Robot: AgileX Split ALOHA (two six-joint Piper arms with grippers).
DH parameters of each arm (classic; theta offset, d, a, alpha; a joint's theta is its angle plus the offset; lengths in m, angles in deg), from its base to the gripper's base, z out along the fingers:
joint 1: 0 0.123 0 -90
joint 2: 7.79 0 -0.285 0
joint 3: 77.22 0 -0.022 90
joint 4: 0 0.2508 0 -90
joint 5: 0 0 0.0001 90
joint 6: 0 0.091 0 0
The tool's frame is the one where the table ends.
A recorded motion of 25 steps. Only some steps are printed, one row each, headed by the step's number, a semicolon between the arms.
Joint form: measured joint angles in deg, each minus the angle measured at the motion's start. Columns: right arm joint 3, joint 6, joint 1, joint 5, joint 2, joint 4; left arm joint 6, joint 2, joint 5, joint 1, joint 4, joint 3.
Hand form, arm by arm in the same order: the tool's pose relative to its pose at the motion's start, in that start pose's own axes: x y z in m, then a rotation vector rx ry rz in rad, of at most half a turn. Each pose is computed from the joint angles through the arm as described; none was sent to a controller.
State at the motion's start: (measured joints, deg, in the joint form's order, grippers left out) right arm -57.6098 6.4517 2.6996 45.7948 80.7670 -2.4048; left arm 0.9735 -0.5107 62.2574 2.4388 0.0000 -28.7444
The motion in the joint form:
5: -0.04 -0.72 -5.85 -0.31 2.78 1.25; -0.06 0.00 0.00 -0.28 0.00 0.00
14: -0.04 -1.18 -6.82 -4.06 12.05 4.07; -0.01 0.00 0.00 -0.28 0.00 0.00
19: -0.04 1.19 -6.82 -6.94 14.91 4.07; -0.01 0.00 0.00 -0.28 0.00 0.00
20: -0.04 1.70 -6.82 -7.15 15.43 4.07; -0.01 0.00 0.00 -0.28 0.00 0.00
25: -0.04 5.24 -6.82 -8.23 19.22 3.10; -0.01 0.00 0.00 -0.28 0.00 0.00
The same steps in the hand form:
5: -0.0015 -0.0271 0.0153 0.0309 0.0423 0.0943; 0.0000 0.0000 0.0000 0.0043 -0.0001 0.0012
14: -0.0022 -0.0301 0.0668 0.0092 0.1392 0.1400; 0.0000 0.0000 0.0000 0.0043 -0.0001 0.0021
19: -0.0034 -0.0306 0.0832 0.0133 0.1386 0.1821; 0.0000 0.0000 0.0000 0.0043 -0.0001 0.0021
20: -0.0031 -0.0306 0.0861 0.0143 0.1440 0.1911; 0.0000 0.0000 0.0000 0.0043 -0.0001 0.0021
25: 0.0011 -0.0320 0.1072 0.0331 0.1901 0.2394; 0.0000 0.0000 0.0000 0.0043 -0.0001 0.0021

